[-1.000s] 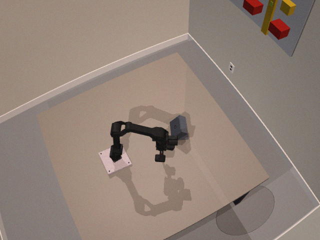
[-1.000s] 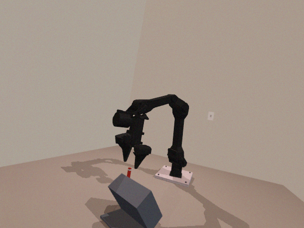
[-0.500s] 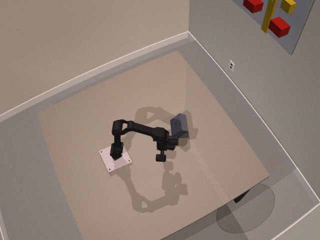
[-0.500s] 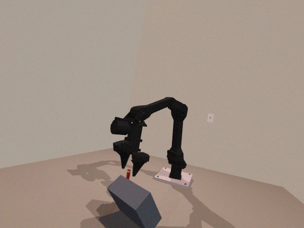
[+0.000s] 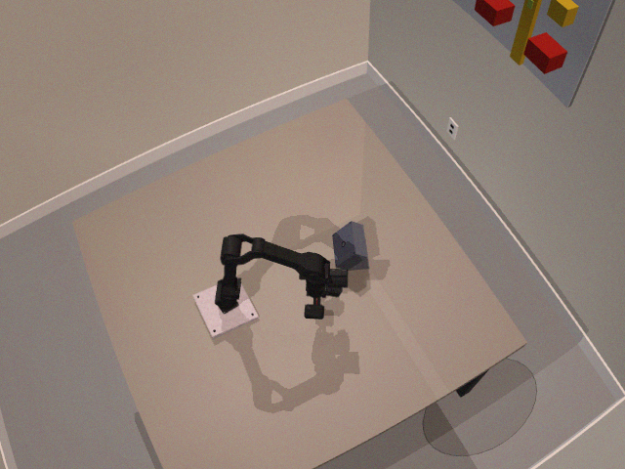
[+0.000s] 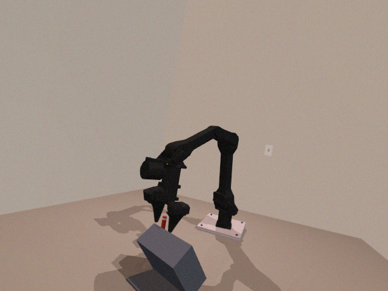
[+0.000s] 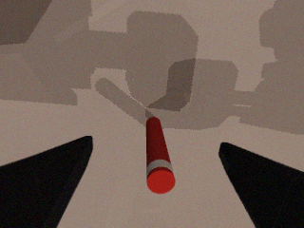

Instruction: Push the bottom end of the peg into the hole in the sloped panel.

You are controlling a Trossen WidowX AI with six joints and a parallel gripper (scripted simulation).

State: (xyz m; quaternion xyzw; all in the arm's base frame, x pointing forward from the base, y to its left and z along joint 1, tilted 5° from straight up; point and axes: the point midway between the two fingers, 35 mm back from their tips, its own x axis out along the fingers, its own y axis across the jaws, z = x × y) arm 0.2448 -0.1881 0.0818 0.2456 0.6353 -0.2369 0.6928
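My gripper tip is 21 cm short of the sloped panel, 10 cm to the right of it and 2 cm below it. Round my gripper tip: red peg 1 cm above; then blue-grey foot 23 cm ahead, 9 cm to the left, 4 cm below.
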